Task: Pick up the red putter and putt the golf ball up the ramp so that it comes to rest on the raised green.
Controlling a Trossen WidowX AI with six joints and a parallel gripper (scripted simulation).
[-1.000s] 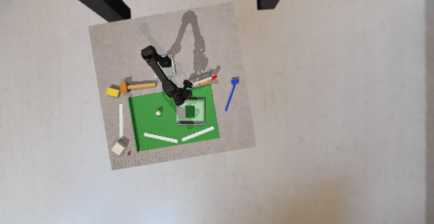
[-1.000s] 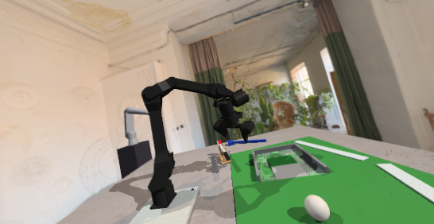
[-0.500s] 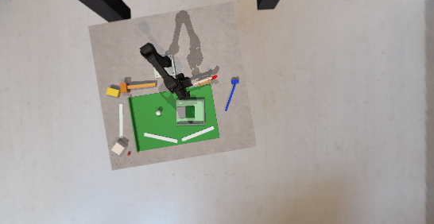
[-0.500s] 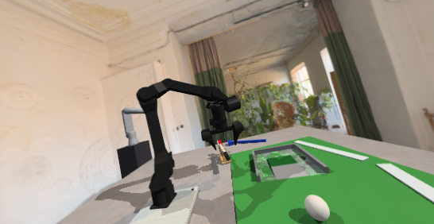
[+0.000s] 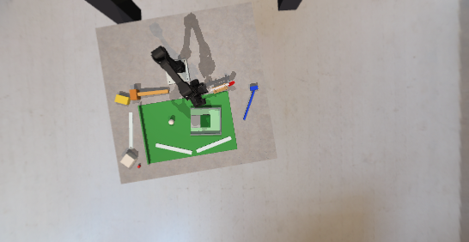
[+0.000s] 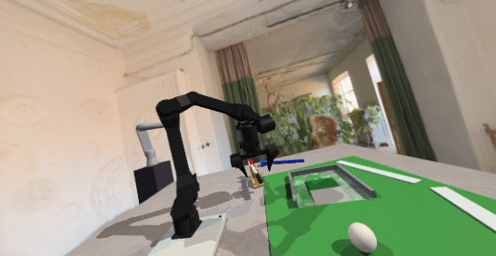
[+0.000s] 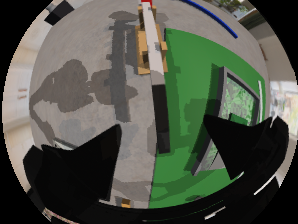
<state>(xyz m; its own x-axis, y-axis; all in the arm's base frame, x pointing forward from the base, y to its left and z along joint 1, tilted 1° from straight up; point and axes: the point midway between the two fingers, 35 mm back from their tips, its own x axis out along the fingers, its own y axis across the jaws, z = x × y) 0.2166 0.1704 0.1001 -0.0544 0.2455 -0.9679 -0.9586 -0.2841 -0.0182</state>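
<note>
My gripper tip is now 12 cm to the right of the wooden piece, 4 cm past it and 4 cm above it. The rest, counted from my gripper tip: white golf ball 28 cm to the right, 21 cm ahead, 6 cm below; then green mat 26 cm ahead, 15 cm to the right, 8 cm below; then blue putter 36 cm to the left, 8 cm ahead, 7 cm below.
</note>
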